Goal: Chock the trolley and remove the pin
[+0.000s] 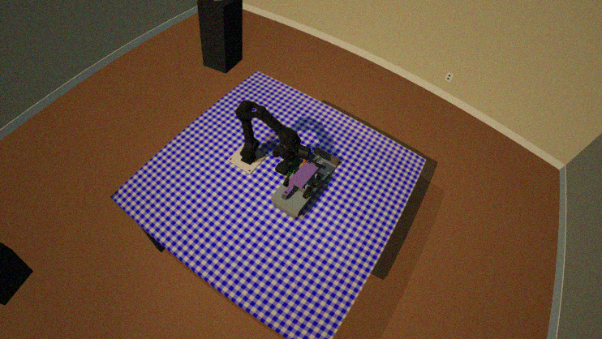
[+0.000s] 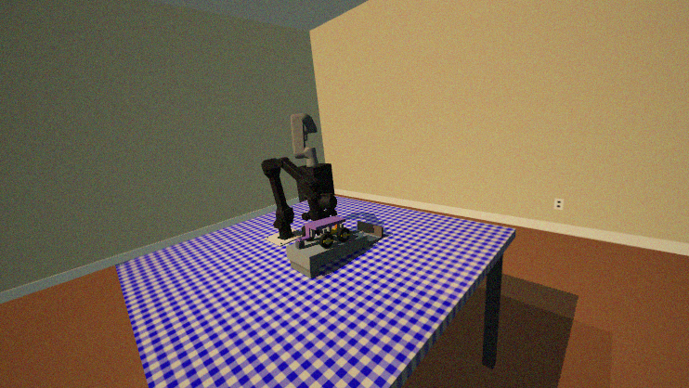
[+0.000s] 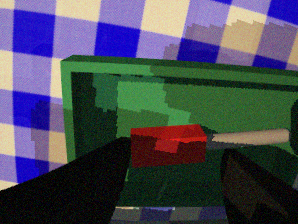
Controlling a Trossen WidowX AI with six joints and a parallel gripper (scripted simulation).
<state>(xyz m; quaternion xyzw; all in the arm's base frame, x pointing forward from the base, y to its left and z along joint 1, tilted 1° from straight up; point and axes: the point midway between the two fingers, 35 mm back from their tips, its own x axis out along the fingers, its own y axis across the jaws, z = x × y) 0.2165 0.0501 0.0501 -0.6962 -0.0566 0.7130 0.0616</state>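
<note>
Now: gripper tip 2 cm to the right of the red-headed stop pin and 1 cm above it. Round my gripper tip: grey ramp: 12 cm ahead, 10 cm to the right, 2 cm above; then yellow chock: 7 cm ahead, 1 cm to the right, 6 cm above; then green tray: 1 cm to the left, 3 cm below.
</note>
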